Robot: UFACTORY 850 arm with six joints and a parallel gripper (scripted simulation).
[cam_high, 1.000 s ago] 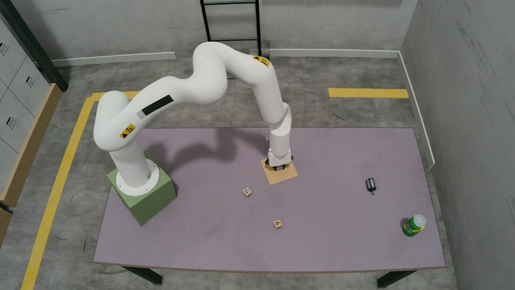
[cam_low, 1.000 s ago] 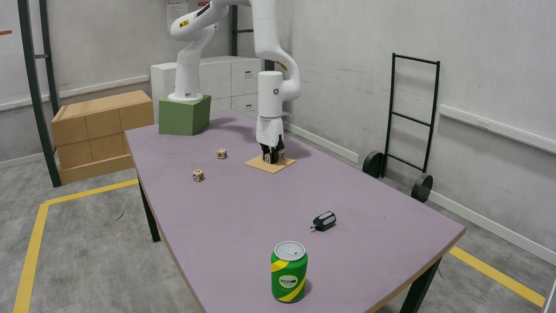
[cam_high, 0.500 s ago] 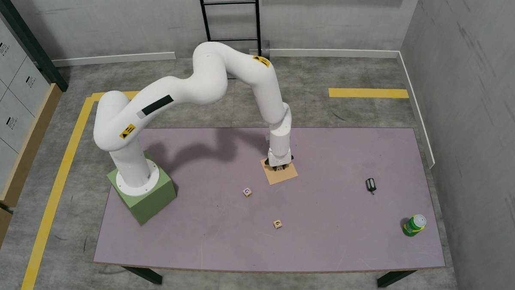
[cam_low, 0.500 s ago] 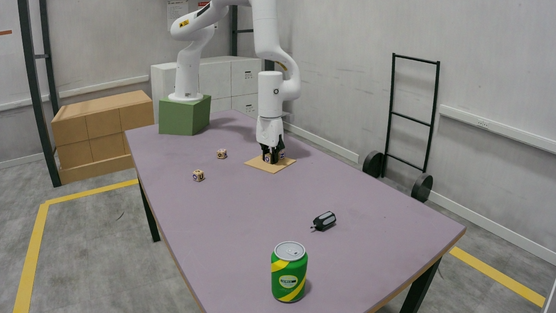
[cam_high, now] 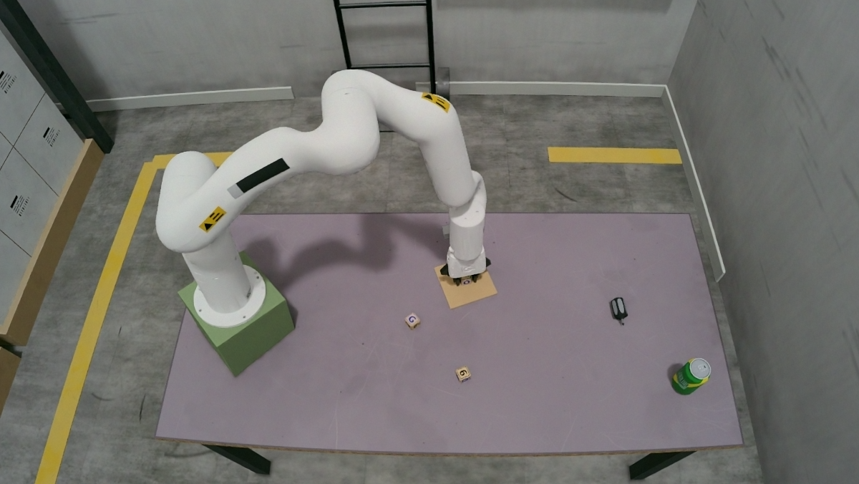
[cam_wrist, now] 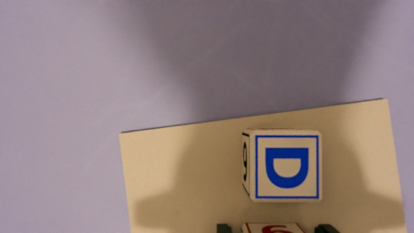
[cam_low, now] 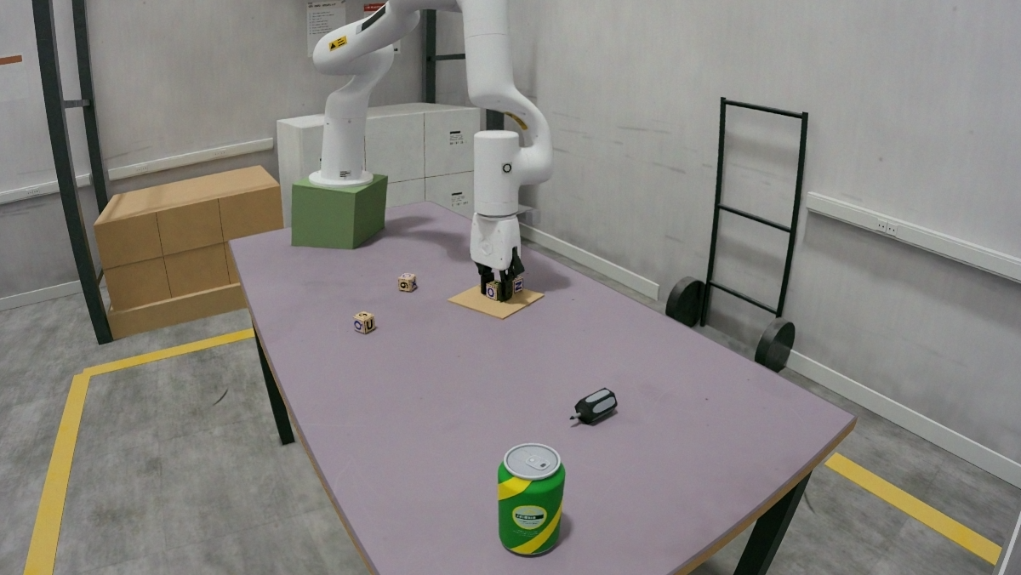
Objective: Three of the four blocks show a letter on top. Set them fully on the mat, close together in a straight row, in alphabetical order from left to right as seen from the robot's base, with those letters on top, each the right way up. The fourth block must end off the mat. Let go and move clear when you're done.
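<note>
My gripper is now 20 mm above the tan mat. The rest, counted from my hand: small black tool 440 mm ahead, 70 mm to the right, 10 mm below; then green can 600 mm ahead, 270 mm to the right, 40 mm above.
</note>
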